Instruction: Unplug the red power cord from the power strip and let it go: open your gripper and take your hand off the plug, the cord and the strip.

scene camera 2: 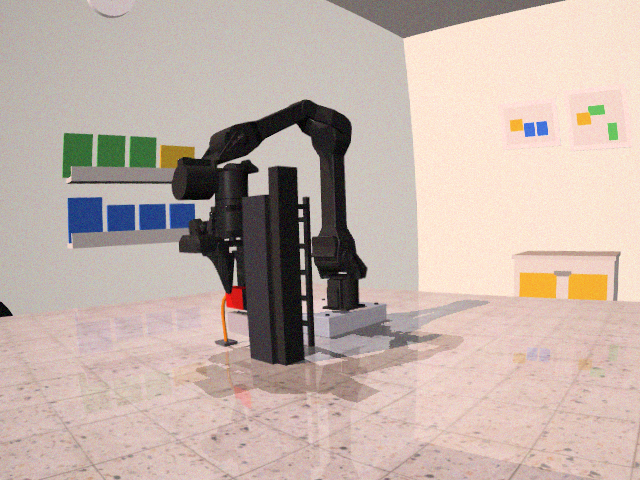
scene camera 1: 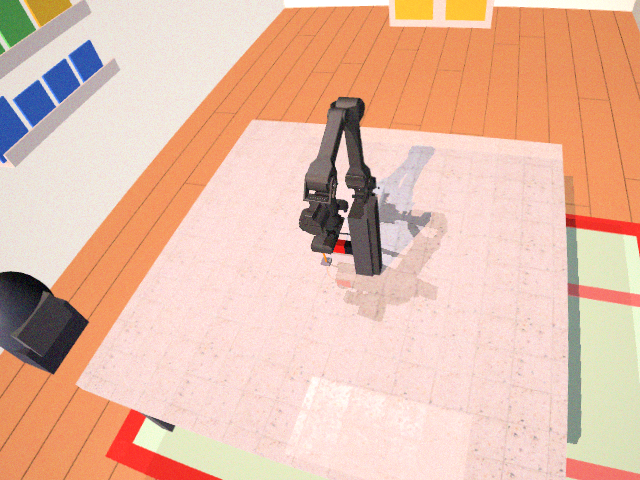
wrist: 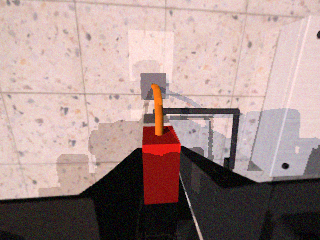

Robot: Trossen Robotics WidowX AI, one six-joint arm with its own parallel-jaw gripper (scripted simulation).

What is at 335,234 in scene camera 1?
My gripper.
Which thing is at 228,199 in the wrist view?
My gripper.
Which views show my gripper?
Scene camera 2, scene camera 1 and the wrist view: all of them.
